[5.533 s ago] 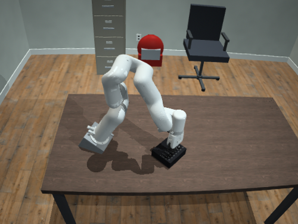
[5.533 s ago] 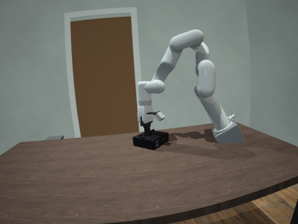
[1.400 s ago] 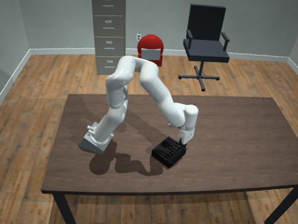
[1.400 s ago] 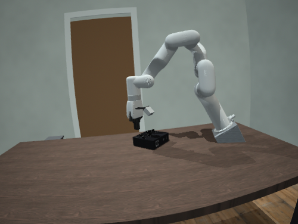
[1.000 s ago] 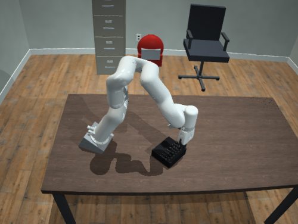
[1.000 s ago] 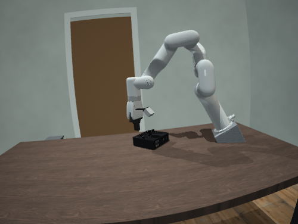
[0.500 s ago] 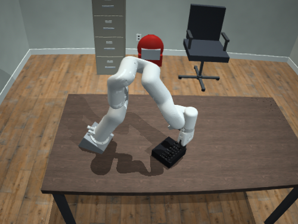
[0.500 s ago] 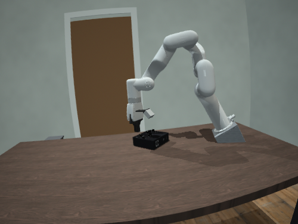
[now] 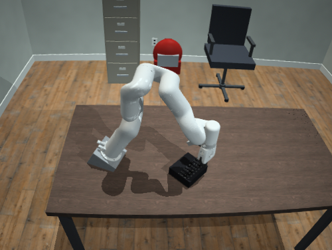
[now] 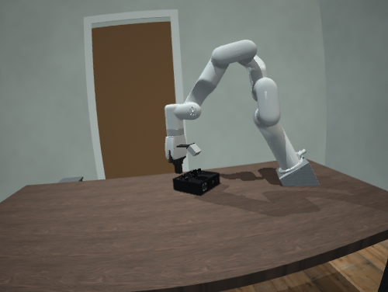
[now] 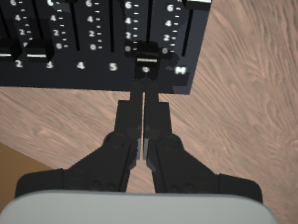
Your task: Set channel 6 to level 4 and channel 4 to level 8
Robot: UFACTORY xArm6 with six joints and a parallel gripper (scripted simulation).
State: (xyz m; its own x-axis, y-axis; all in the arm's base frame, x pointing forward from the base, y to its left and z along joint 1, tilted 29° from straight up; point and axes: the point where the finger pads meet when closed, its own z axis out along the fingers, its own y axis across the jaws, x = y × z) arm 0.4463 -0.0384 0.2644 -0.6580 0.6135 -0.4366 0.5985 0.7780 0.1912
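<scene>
The channel 6 cap is 20 mm behind my hand, 20 mm to the left of it and 30 mm below it. Also, from my hand: master cap (30 mm behind, 60 mm to the left, 30 mm below); then channel 3 cap (60 mm behind, 30 mm to the right, 30 mm below); then channel 5 cap (60 mm behind, 30 mm to the left, 30 mm below).
</scene>
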